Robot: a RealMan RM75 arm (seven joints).
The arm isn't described. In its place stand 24 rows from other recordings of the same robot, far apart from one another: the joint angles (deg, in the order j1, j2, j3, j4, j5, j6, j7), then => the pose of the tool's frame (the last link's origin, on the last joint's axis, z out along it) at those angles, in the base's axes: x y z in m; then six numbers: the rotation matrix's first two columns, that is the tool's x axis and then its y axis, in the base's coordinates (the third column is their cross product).
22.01, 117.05, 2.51, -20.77, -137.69, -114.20, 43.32 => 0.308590, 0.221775, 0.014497, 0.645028, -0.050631, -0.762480, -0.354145, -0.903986, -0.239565
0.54, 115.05, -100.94, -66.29, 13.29, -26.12, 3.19 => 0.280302, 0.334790, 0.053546, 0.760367, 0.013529, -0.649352, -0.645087, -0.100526, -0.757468
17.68, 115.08, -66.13, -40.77, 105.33, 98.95, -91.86 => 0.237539, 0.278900, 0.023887, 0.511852, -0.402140, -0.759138, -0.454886, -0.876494, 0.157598
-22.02, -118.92, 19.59, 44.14, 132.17, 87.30, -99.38 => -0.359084, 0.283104, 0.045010, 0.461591, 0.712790, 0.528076, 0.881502, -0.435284, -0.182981
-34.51, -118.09, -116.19, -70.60, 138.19, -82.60, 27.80 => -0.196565, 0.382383, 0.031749, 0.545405, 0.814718, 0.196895, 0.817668, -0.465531, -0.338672
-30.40, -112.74, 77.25, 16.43, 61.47, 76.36, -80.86 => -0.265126, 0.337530, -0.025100, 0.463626, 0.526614, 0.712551, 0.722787, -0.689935, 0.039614
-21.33, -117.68, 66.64, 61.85, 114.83, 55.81, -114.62 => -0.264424, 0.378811, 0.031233, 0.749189, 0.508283, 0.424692, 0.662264, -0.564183, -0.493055
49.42, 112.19, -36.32, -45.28, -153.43, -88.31, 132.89 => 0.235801, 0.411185, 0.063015, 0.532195, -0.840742, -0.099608, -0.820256, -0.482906, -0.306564
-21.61, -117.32, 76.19, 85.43, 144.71, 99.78, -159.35 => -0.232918, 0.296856, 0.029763, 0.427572, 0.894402, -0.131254, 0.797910, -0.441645, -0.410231
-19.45, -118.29, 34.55, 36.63, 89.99, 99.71, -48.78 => -0.281255, 0.289956, 0.058041, 0.707963, -0.217235, 0.672010, 0.274744, -0.791855, -0.545419
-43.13, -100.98, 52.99, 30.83, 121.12, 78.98, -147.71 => -0.265858, 0.413410, 0.085772, 0.171332, 0.926572, 0.334827, 0.984992, -0.153902, -0.078130
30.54, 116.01, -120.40, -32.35, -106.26, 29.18, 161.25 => 0.290651, 0.407613, -0.028531, 0.608968, -0.263672, -0.748088, -0.772532, 0.016712, -0.634756
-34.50, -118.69, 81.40, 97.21, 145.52, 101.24, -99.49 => -0.116297, 0.328517, 0.029354, 0.838651, -0.313169, -0.445634, -0.390825, -0.915868, -0.091879
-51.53, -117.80, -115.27, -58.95, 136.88, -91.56, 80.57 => -0.118730, 0.394803, -0.002953, 0.985429, -0.036914, -0.166035, -0.051525, -0.995084, -0.084573
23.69, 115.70, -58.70, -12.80, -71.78, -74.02, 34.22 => 0.318771, 0.305456, -0.027520, 0.829182, -0.045583, -0.557117, -0.407704, -0.731155, -0.546983
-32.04, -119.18, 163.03, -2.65, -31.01, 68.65, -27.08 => -0.304192, 0.303698, -0.082864, 0.871994, 0.111033, 0.476758, 0.371696, -0.783947, -0.497261
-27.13, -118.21, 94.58, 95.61, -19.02, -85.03, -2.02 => -0.157116, 0.339147, 0.008383, 0.588011, 0.806323, 0.063929, 0.621959, -0.400200, -0.673058
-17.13, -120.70, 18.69, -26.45, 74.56, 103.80, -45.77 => -0.278010, 0.204244, -0.052672, -0.214904, 0.013402, 0.976543, 0.906196, -0.370119, 0.204502
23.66, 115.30, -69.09, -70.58, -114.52, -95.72, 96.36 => 0.207216, 0.309604, 0.022392, 0.982042, -0.145442, -0.120169, -0.152386, -0.987019, -0.050720
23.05, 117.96, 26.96, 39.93, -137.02, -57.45, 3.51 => 0.186237, 0.283865, -0.121901, 0.618401, -0.001494, -0.785862, -0.576194, -0.680875, -0.452117
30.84, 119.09, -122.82, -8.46, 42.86, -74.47, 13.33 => 0.282071, 0.362240, 0.008125, 0.605846, 0.245122, -0.756879, -0.729988, -0.206999, -0.651360
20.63, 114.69, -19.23, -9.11, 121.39, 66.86, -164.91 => 0.407980, 0.306455, 0.088983, 0.819497, 0.022119, -0.572657, -0.571777, 0.099003, -0.814414
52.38, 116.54, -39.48, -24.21, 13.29, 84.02, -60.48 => 0.267459, 0.352378, -0.033913, 0.592987, -0.733269, 0.332691, -0.732015, -0.663039, -0.156634
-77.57, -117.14, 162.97, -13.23, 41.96, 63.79, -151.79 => -0.170696, 0.432774, -0.056611, 0.346134, 0.936098, -0.062536, 0.825314, -0.335512, -0.454190
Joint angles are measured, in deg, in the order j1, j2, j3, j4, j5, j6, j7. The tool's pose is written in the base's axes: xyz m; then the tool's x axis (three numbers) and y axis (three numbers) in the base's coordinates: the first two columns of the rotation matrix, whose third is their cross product. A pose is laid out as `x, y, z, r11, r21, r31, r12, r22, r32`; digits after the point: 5 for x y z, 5 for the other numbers.
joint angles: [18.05 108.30 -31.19 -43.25 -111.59 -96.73 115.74]
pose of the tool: 0.34374, 0.28286, 0.11559, 0.29719, -0.72977, -0.61572, -0.91542, -0.40110, 0.03356
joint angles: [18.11 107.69 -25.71 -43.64 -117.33 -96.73 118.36]
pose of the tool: 0.35865, 0.27687, 0.12758, 0.23782, -0.75046, -0.61664, -0.95028, -0.31115, 0.01218
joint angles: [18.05 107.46 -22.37 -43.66 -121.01 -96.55 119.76]
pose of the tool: 0.36862, 0.27153, 0.13274, 0.19482, -0.76199, -0.61759, -0.96831, -0.24975, 0.00269
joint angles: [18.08 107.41 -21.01 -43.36 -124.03 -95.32 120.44]
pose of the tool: 0.37716, 0.26873, 0.13229, 0.16955, -0.77603, -0.60748, -0.97940, -0.20126, -0.01625
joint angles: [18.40 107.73 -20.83 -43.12 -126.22 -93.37 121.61]
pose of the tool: 0.38263, 0.26991, 0.12822, 0.14458, -0.78905, -0.59708, -0.98708, -0.15710, -0.03140
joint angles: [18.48 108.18 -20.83 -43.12 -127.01 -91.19 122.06]
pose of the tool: 0.38688, 0.27192, 0.12564, 0.13245, -0.78653, -0.60318, -0.99047, -0.12824, -0.05027
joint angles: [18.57 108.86 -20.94 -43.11 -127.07 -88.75 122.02]
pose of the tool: 0.38987, 0.27518, 0.12217, 0.12763, -0.77628, -0.61734, -0.99172, -0.10877, -0.06826
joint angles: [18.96 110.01 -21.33 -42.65 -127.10 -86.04 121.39]
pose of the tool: 0.39089, 0.27994, 0.11294, 0.12854, -0.76889, -0.62633, -0.99170, -0.09938, -0.08152
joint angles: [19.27 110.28 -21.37 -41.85 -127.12 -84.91 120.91]
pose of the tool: 0.39149, 0.28218, 0.10865, 0.12755, -0.76675, -0.62914, -0.99183, -0.09657, -0.08339
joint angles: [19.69 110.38 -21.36 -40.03 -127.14 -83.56 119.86]
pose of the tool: 0.39289, 0.28411, 0.10198, 0.12528, -0.76693, -0.62938, -0.99212, -0.09525, -0.08141
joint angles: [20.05 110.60 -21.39 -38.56 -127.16 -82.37 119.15]
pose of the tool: 0.39366, 0.28569, 0.09537, 0.12027, -0.76791, -0.62916, -0.99274, -0.09197, -0.07752
